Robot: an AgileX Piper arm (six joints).
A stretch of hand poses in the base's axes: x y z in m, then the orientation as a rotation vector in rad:
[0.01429, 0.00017, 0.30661, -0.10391, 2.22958, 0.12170]
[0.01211, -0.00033, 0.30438, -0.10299, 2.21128, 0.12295]
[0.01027, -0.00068, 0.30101, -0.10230, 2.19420, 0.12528]
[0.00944, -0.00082, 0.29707, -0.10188, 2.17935, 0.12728]
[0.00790, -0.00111, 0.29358, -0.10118, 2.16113, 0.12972]
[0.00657, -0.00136, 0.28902, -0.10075, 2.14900, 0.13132]
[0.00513, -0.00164, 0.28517, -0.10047, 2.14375, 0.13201]
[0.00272, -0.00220, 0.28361, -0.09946, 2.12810, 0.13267]
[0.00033, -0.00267, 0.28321, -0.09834, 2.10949, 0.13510]
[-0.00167, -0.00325, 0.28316, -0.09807, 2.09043, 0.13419]
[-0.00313, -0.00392, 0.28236, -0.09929, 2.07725, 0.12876]
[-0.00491, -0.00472, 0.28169, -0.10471, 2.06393, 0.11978]
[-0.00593, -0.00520, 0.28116, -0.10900, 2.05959, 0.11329]
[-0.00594, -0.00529, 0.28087, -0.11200, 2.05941, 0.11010]
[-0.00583, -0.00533, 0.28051, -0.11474, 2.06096, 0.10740]
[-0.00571, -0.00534, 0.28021, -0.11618, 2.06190, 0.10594]
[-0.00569, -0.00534, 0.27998, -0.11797, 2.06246, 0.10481]
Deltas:
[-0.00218, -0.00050, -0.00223, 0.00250, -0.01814, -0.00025]
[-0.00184, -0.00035, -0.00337, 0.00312, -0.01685, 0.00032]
[-0.00083, -0.00014, -0.00394, 0.00264, -0.01465, 0.00040]
[-0.00154, -0.00029, -0.00349, 0.00332, -0.01797, 0.00037]
[-0.00133, -0.00025, -0.00456, 0.00219, -0.01197, 0.00027]
[-0.00144, -0.00028, -0.00385, 0.00098, -0.00518, 0.00005]
[-0.00241, -0.00056, -0.00156, 0.00201, -0.01553, -0.00053]
[-0.00239, -0.00047, -0.00040, 0.00355, -0.01835, 0.00009]
[-0.00200, -0.00058, -0.00005, 0.00086, -0.01905, -0.00065]
[-0.00146, -0.00067, -0.00080, -0.00342, -0.01354, -0.00143]
[-0.00178, -0.00080, -0.00067, -0.00773, -0.01398, 0.00008]
[-0.00102, -0.00048, -0.00053, -0.00614, -0.00482, 0.00031]
[-0.00001, -0.00009, -0.00029, -0.00354, -0.00042, 0.00078]
[0.00011, -0.00004, -0.00036, -0.00320, 0.00134, 0.00079]
[0.00012, -0.00001, -0.00030, -0.00172, 0.00083, 0.00039]
[0.00002, 0.00000, -0.00023, -0.00161, 0.00047, 0.00079]

